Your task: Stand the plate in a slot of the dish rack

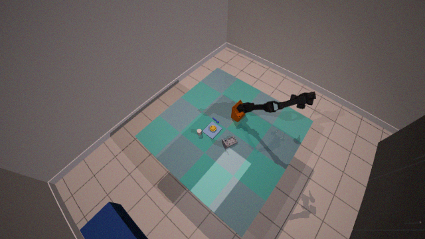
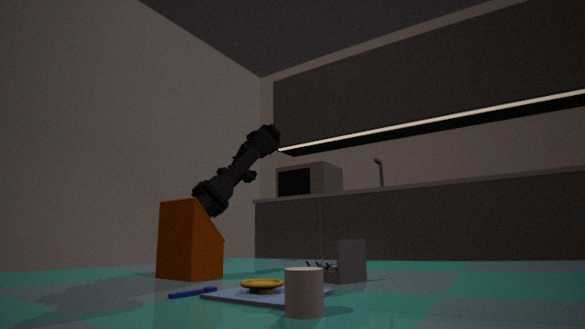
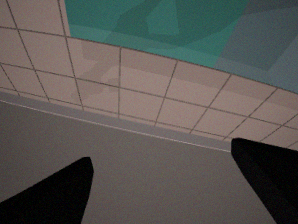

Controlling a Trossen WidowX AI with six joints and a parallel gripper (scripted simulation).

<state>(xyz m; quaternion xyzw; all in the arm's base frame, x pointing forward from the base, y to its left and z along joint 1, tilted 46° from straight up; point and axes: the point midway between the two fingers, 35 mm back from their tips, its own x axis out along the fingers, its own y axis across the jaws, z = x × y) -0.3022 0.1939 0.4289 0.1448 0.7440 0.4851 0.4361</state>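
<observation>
Right now my gripper tip is 60 cm short of the yellow plate, 55 cm to the left of it and 27 cm above it. Also, from my gripper tip: beige cup: 71 cm ahead, 63 cm to the right, 26 cm below; then grey dish rack: 62 cm ahead, 34 cm to the right, 26 cm below.
</observation>
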